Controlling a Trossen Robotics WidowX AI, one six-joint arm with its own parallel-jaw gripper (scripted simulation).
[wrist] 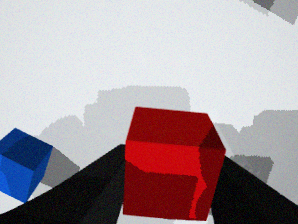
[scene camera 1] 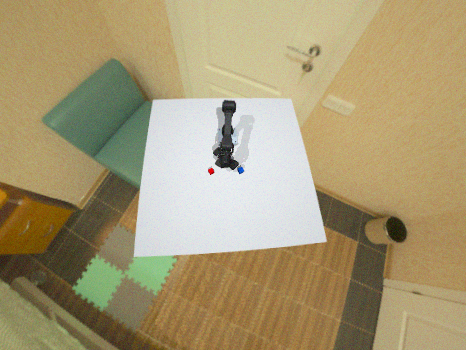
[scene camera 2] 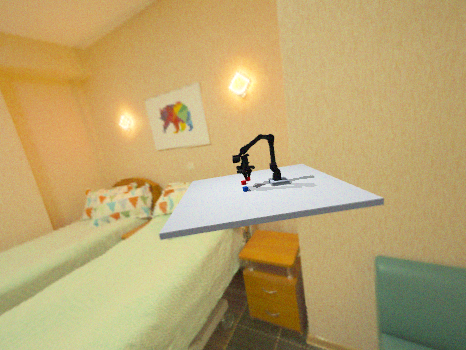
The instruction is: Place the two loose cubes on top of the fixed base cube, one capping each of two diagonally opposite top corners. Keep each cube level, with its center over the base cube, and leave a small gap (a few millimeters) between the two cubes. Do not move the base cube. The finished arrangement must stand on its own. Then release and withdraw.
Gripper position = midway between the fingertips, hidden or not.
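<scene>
A red cube (wrist: 173, 158) is held by the gripper (wrist: 169, 158).
</scene>
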